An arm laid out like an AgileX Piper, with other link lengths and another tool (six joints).
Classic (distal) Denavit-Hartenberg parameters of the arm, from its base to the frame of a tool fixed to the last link. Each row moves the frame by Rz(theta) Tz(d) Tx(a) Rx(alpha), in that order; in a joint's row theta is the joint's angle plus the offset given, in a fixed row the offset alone. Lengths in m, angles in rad.
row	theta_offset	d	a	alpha
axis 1	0	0.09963	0	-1.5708
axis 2	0.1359	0	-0.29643	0
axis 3	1.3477	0	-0.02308	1.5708
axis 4	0	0.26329	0	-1.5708
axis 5	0	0	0	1.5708
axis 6	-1.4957	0.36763	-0.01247	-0.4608
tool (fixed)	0	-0.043	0	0
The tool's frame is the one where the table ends.
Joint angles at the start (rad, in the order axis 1, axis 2, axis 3, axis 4, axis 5, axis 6):
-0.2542 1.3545 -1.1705 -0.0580 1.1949 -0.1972
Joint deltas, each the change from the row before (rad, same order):
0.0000 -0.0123 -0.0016 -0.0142 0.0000 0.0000
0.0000 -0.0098 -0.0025 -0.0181 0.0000 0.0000
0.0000 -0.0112 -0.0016 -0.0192 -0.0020 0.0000
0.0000 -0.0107 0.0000 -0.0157 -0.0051 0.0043
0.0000 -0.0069 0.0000 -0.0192 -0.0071 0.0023
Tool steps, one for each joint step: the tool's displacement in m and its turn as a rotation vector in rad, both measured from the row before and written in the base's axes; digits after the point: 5 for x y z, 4 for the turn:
-0.00039 -0.00430 0.00495 -0.0172 -0.0099 0.0013
-0.00050 -0.00548 0.00454 -0.0206 -0.0074 0.0014
-0.00028 -0.00584 0.00506 -0.0223 -0.0095 0.0014
0.00043 -0.00495 0.00473 -0.0179 -0.0121 -0.0026
0.00071 -0.00599 0.00384 -0.0214 -0.0091 -0.0004

